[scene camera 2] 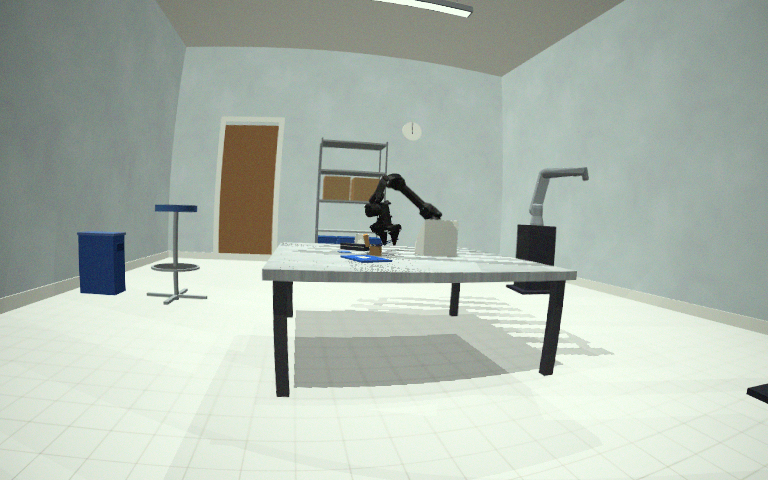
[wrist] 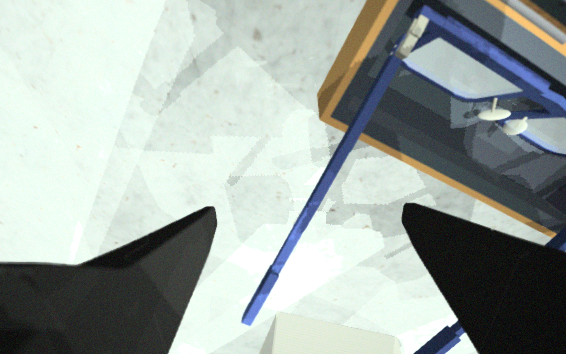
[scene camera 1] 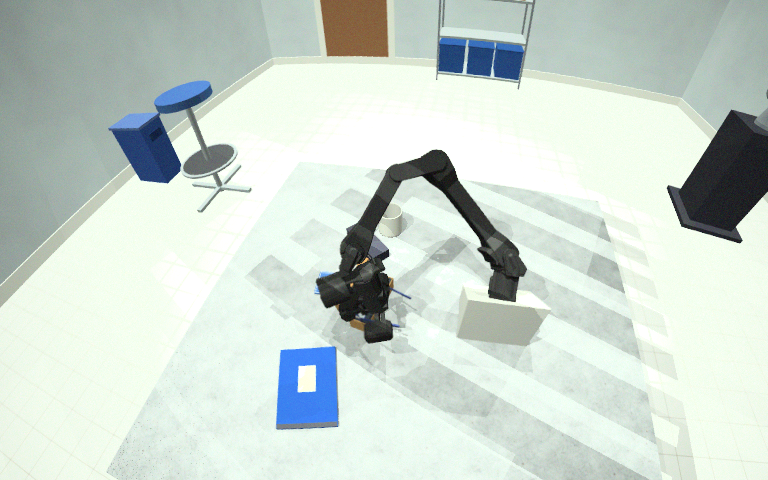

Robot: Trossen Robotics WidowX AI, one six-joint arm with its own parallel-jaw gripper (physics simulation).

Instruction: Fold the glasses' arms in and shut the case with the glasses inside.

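Where they show: gripper, fingertip midpoint: (scene camera 2: 389, 245) (wrist: 308, 213); arm's base, link origin: (scene camera 2: 437, 228) (scene camera 1: 502, 297).
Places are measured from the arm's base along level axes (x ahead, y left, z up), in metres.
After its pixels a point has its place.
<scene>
The glasses case (scene camera 1: 356, 324) @(z -0.121, x 0.338, y 0.127 m) (scene camera 2: 374, 249) @(z -0.117, x 0.337, y 0.127 m) (wrist: 350, 60) @(z -0.107, x 0.324, y 0.128 m) is an orange box with a dark lining. Its lid stands open. The blue glasses (wrist: 480, 55) @(z -0.108, x 0.345, y 0.087 m) lie with the front in the case and both arms unfolded, sticking out over its rim. One glasses arm (wrist: 345, 147) (scene camera 1: 400, 292) crosses the gap between the fingertips in the wrist view without being gripped. The other arm (wrist: 440, 340) is partly hidden behind the right finger. My gripper (wrist: 308, 213) @(z -0.096, x 0.260, y 0.113 m) (scene camera 2: 389, 237) @(z -0.096, x 0.260, y 0.113 m) is open, above the table beside the case. In scene camera 1 it hides much of the case.
A beige block (scene camera 1: 501, 322) @(z -0.037, x -0.014, y 0.045 m) (scene camera 2: 437, 237) @(z -0.049, x 0.005, y 0.049 m) (wrist: 330, 335) @(z -0.134, x 0.091, y 0.003 m) stands under the arm's base. A blue book (scene camera 1: 322, 407) @(z -0.139, x 0.325, y 0.360 m) (scene camera 2: 365, 258) @(z -0.137, x 0.387, y 0.379 m) lies near the case. A pale mug (scene camera 1: 391, 222) @(z -0.076, x 0.373, y -0.222 m) and a dark flat box (scene camera 1: 379, 247) @(z -0.112, x 0.382, y -0.140 m) are behind it. A small blue item (scene camera 1: 323, 275) @(z -0.142, x 0.511, y 0.001 m) lies left of the gripper.
</scene>
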